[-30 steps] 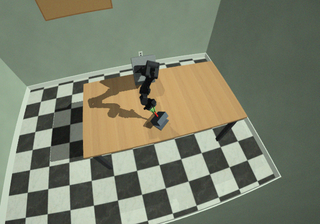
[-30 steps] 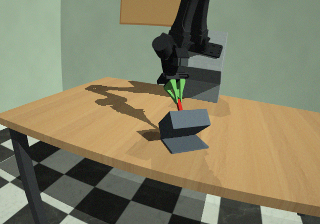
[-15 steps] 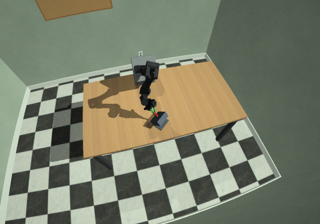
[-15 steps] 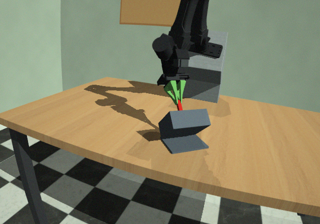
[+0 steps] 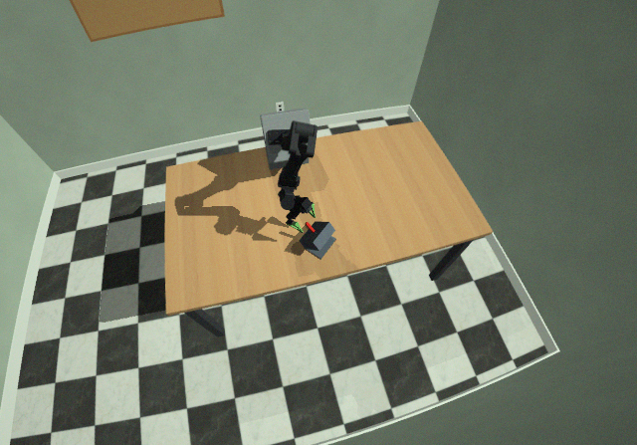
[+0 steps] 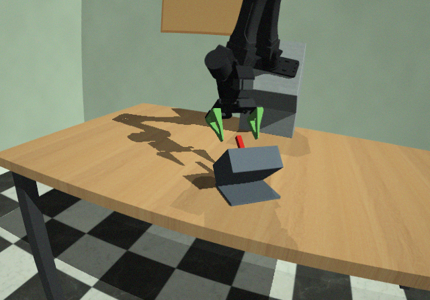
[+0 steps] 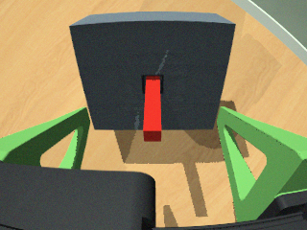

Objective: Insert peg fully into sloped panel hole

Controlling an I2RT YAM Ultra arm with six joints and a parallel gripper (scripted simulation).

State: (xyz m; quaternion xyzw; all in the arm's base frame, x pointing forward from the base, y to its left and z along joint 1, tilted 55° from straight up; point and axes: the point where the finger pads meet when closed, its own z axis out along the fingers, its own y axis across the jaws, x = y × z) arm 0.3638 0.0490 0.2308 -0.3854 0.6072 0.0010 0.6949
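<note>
Now: hand 3 cm above the red peg, 2 cm to the right of it and 1 cm short of it. The rest, counted from my hand: grey base plate: 12 cm below, 6 cm to the left, 4 cm ahead.
</note>
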